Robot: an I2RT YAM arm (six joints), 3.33 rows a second.
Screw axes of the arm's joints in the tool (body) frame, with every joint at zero. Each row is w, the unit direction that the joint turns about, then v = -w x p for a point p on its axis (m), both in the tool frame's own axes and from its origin. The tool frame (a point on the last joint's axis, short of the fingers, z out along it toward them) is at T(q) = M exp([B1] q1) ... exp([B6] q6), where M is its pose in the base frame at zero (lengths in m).
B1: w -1 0 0 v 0 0.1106 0
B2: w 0 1 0 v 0.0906 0 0.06
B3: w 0 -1 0 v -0.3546 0 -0.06
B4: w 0 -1 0 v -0.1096 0 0
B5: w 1 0 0 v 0 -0.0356 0
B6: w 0 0 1 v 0 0 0
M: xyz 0.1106 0 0.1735 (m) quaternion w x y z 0.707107 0 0.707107 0
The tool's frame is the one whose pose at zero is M.
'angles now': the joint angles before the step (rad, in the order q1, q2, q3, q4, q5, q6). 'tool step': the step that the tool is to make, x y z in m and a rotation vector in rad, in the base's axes. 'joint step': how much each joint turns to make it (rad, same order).
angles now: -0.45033 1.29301 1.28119 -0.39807 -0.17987 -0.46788
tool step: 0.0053 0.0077 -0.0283 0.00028 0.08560 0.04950
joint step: 0.03123 0.00764 -0.07513 -0.00231 -0.00080 -0.04084
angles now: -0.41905 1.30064 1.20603 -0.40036 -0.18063 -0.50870
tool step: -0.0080 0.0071 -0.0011 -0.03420 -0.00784 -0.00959
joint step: 0.01572 -0.04405 -0.04188 0.01653 0.03555 -0.01332
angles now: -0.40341 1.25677 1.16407 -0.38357 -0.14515 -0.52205
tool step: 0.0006 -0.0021 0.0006 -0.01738 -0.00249 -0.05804
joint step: 0.00147 0.00222 0.00018 0.01273 0.05984 0.01371
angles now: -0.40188 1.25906 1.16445 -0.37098 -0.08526 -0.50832
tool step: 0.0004 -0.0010 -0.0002 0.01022 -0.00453 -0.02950
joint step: -0.00002 0.00214 0.00000 0.00404 0.02135 0.02327
